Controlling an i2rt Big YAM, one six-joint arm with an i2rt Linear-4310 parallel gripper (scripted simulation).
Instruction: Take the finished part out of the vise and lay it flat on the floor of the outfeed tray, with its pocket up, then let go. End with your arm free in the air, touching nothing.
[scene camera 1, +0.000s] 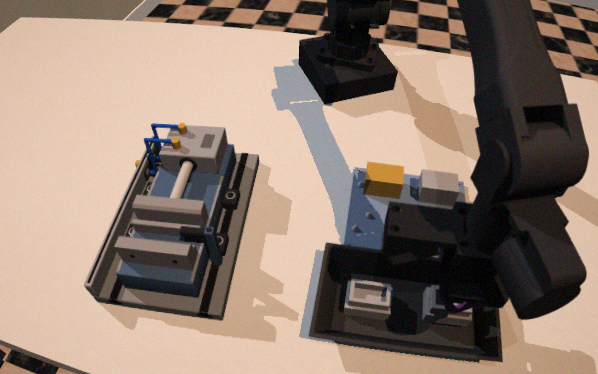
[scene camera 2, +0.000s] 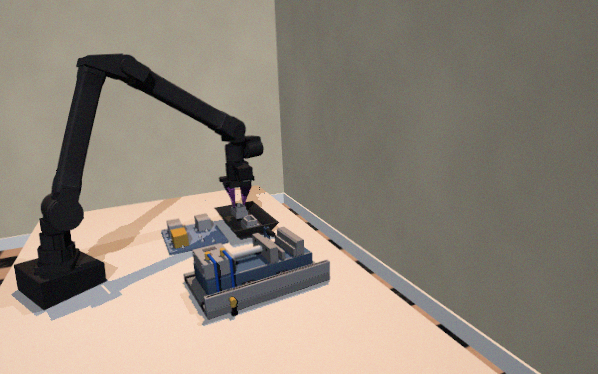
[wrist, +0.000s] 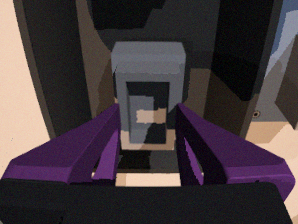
In view: the gripper (scene camera 1: 451, 299) and an orange block (scene camera 1: 385, 180).
The gripper also shows in the wrist view (wrist: 147, 112). The wrist view misses the orange block: it is out of frame.
